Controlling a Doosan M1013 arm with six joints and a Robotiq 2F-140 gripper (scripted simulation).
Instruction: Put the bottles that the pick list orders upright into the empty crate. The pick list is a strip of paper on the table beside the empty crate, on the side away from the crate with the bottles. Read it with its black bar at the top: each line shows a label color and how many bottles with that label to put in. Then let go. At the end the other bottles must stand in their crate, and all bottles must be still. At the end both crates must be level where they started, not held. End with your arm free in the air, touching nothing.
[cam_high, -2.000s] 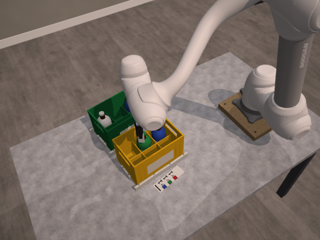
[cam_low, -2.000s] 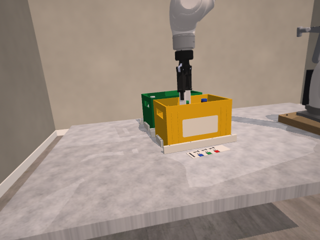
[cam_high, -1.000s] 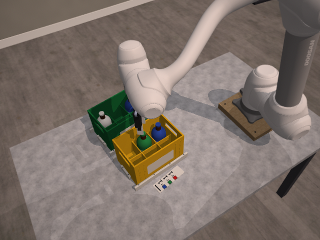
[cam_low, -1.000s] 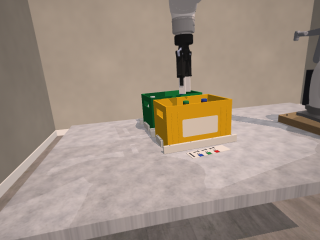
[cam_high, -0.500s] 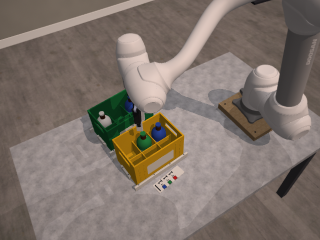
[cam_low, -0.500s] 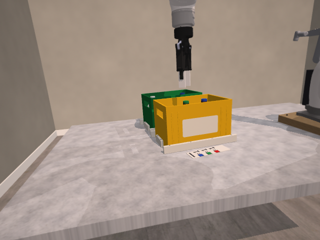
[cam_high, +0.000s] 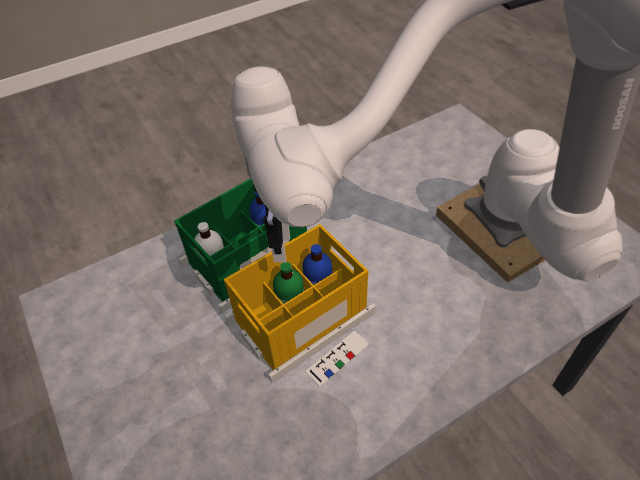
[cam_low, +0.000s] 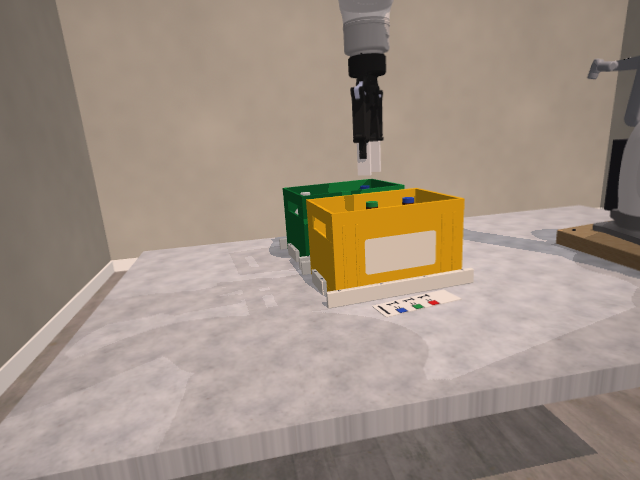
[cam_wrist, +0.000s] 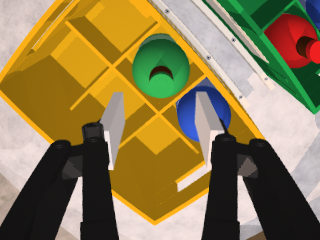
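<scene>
Now: the red-capped bottle 5 cm behind my hand, 18 cm to the right of it and 17 cm below it. The rest, counted from my hand: green bottle 17 cm below; then yellow crate 1 cm behind, 4 cm to the left, 17 cm below; then blue bottle 9 cm behind, 2 cm to the right, 17 cm below.
</scene>
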